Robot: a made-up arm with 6 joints.
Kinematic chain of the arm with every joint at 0, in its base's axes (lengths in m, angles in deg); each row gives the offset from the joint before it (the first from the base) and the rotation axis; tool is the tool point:
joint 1: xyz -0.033 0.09 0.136 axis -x
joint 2: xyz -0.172 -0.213 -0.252 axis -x
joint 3: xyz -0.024 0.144 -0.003 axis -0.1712 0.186 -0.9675
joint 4: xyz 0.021 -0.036 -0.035 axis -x
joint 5: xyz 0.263 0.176 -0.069 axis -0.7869 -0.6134 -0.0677
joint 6: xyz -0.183 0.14 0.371 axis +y
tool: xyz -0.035 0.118 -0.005
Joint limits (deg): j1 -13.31..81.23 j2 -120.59..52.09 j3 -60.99..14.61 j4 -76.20..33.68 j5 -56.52..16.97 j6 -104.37..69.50
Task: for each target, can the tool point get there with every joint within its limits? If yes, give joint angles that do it. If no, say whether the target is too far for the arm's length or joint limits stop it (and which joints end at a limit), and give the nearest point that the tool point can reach.
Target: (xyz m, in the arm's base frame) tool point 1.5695 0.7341 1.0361
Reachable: no: too far | nearest point 0.3084 0.0433 0.4928 | short by 1.537 m
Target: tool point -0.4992 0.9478 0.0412
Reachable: no: joint limits stop it (at a limit: joint 1, joint 4, joint 5, joint 6) | nearest point -0.3867 0.5845 -0.0308 | short by 0.387 m
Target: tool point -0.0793 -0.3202 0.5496
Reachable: yes | joints 32.39 -82.25 -13.95 -8.22 -30.64 -45.17
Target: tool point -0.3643 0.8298 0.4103
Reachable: no: joint limits stop it (at a limit: joint 1, joint 4, joint 5, joint 6) | nearest point -0.3115 0.4784 0.3751 | short by 0.357 m
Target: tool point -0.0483 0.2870 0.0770
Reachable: yes | joints 50.19 16.65 -33.23 -11.05 -41.80 36.73
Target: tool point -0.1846 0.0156 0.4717
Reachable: yes | joints 29.58 -23.95 -25.80 -46.00 -3.23 -71.22
